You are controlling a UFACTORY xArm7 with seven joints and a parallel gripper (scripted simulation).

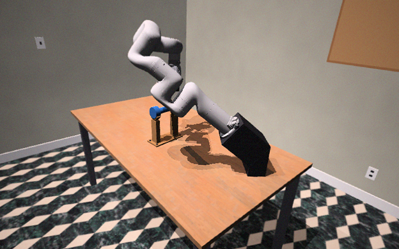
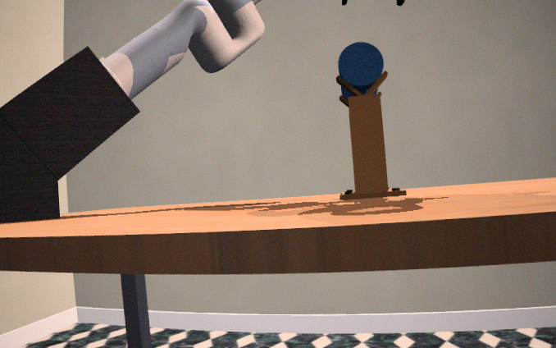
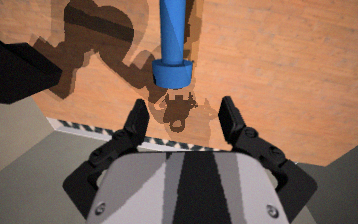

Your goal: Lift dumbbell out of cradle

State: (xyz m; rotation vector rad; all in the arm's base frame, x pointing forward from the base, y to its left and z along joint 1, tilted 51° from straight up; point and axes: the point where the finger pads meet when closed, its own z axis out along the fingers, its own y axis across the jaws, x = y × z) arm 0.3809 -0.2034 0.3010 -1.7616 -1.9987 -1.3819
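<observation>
The blue dumbbell lies 110 mm below my hand, 80 mm to the left of it and 50 mm behind it.
</observation>
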